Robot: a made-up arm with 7 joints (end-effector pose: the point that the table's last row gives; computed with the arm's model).
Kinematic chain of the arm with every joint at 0, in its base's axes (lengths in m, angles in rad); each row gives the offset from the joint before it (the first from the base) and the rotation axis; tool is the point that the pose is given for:
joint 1: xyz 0 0 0.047 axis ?
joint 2: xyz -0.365 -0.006 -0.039 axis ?
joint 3: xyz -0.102 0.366 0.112 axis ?
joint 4: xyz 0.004 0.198 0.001 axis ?
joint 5: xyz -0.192 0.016 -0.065 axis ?
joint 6: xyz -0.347 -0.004 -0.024 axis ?
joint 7: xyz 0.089 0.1 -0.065 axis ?
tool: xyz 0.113 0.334 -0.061
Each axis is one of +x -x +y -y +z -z.
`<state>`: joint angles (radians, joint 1 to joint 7).
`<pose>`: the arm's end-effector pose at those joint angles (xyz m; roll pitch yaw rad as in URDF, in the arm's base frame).
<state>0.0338 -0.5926 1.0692 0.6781 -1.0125 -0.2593 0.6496</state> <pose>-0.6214 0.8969 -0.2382 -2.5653 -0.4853 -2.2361</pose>
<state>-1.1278 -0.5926 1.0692 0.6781 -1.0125 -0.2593 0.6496</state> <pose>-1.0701 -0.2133 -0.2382 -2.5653 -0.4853 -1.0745</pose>
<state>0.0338 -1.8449 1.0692 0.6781 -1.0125 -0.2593 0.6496</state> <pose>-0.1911 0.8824 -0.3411 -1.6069 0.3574 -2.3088</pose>
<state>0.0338 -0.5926 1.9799 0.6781 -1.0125 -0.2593 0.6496</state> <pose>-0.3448 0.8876 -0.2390 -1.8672 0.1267 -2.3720</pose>
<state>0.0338 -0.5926 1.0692 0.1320 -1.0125 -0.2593 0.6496</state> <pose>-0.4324 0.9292 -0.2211 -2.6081 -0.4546 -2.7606</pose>
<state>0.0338 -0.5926 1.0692 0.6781 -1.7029 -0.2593 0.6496</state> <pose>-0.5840 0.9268 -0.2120 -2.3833 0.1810 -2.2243</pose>
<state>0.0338 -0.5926 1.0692 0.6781 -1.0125 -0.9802 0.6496</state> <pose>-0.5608 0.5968 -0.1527 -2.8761 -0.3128 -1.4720</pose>
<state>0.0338 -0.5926 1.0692 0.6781 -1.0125 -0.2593 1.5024</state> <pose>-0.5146 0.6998 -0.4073 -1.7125 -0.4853 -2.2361</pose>
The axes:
joint 1: -z
joint 2: +y
joint 3: -y
joint 4: +x
joint 5: +y
joint 6: +z
joint 7: +x

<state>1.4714 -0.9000 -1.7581 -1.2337 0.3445 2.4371 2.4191</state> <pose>0.7665 1.0447 0.3146 -2.2402 -0.1999 1.1850</pose>
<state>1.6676 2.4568 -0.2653 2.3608 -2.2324 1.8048 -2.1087</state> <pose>0.4707 0.3129 -0.3152 2.4740 0.9307 -2.8940</pose>
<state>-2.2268 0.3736 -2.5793 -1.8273 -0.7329 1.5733 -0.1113</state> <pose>0.0294 0.2785 0.2908 -0.2066 -1.2534 0.0432</pose>
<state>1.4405 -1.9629 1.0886 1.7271 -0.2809 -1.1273 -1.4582</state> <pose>1.0700 0.3147 -0.0996 -2.6431 -1.2350 1.6309</pose>
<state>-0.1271 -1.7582 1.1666 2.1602 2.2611 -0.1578 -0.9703</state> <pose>-0.0727 0.2028 -0.2320 -2.7407 0.4346 1.0448</pose>
